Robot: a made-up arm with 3 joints. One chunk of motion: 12 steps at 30 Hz.
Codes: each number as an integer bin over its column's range. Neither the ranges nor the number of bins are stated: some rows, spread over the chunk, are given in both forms.
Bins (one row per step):
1: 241 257 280
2: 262 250 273
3: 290 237 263
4: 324 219 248
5: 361 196 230
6: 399 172 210
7: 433 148 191
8: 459 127 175
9: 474 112 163
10: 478 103 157
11: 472 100 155
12: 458 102 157
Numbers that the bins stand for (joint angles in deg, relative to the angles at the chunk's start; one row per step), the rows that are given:
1: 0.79 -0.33 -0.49
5: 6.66 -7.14 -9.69
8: 11.46 -14.83 -19.81
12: 11.41 -17.62 -23.12
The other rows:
2: 1.82 -1.11 -1.78
3: 3.19 -2.56 -3.62
4: 4.85 -4.57 -6.38
6: 8.52 -9.81 -13.37
7: 10.18 -12.49 -16.86
9: 12.19 -16.51 -22.02
10: 12.39 -17.51 -23.12
11: 12.09 -17.85 -23.49

